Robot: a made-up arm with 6 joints. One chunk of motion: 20 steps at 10 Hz.
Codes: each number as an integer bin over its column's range. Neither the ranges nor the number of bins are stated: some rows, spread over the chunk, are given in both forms.
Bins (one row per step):
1: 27 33 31 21 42 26
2: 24 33 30 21 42 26
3: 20 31 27 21 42 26
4: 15 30 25 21 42 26
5: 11 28 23 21 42 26
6: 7 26 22 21 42 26
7: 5 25 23 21 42 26
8: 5 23 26 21 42 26
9: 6 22 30 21 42 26
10: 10 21 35 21 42 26
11: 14 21 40 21 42 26
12: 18 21 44 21 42 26
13: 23 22 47 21 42 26
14: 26 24 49 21 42 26
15: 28 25 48 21 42 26
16: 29 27 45 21 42 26
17: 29 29 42 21 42 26
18: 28 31 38 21 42 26
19: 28 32 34 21 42 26
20: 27 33 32 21 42 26
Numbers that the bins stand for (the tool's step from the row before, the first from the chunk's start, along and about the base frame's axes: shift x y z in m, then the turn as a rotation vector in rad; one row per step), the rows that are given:
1: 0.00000 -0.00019 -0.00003 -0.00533 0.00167 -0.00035
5: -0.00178 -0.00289 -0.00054 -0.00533 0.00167 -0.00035
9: -0.00233 -0.00613 -0.00010 -0.00533 0.00167 -0.00035
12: -0.00100 -0.00667 0.00079 -0.00533 0.00167 -0.00035
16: 0.00022 -0.00343 0.00086 -0.00533 0.00167 -0.00035
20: 0.00000 -0.00019 0.00003 -0.00533 0.00167 -0.00035
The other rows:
2: -0.00033 -0.00019 -0.00010 -0.00533 0.00167 -0.00035
3: -0.00078 -0.00127 -0.00029 -0.00533 0.00167 -0.00035
4: -0.00133 -0.00181 -0.00041 -0.00533 0.00167 -0.00035
6: -0.00222 -0.00397 -0.00060 -0.00533 0.00167 -0.00035
7: -0.00244 -0.00451 -0.00054 -0.00533 0.00167 -0.00035
8: -0.00244 -0.00559 -0.00035 -0.00533 0.00167 -0.00035
10: -0.00189 -0.00667 0.00022 -0.00533 0.00167 -0.00035
11: -0.00144 -0.00667 0.00054 -0.00533 0.00167 -0.00035
13: -0.00044 -0.00613 0.00098 -0.00533 0.00167 -0.00035
14: -0.00011 -0.00505 0.00111 -0.00533 0.00167 -0.00035
15: 0.00011 -0.00451 0.00105 -0.00533 0.00167 -0.00035
17: 0.00022 -0.00235 0.00067 -0.00533 0.00167 -0.00035
18: 0.00011 -0.00127 0.00041 -0.00533 0.00167 -0.00035
19: 0.00011 -0.00073 0.00016 -0.00533 0.00167 -0.00035

